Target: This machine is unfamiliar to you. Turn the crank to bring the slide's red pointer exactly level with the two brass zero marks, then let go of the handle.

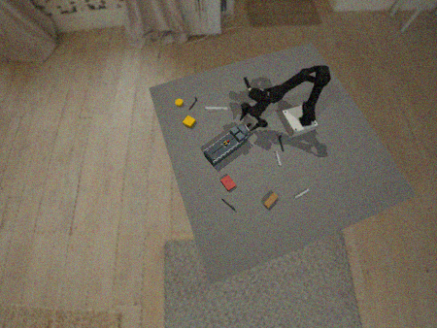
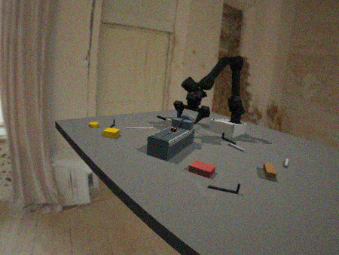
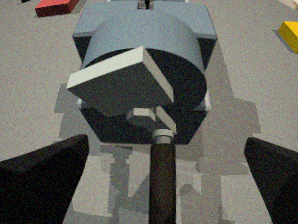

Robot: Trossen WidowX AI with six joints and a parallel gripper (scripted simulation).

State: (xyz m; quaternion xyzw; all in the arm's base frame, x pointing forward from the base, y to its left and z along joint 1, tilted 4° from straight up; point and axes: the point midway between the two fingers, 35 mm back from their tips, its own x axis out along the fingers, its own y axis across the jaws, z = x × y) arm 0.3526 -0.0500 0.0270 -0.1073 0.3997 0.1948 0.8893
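Now: gripper tip 20 mm past the dark handle, 10 mm to the left of it and 20 mm above it. From my gripper tip the other things lie so: red pointer: 120 mm ahead, 80 mm to the left; then yellow block: 320 mm ahead, 150 mm to the right, 70 mm below; then red block: 170 mm ahead, 300 mm to the left, 70 mm below.
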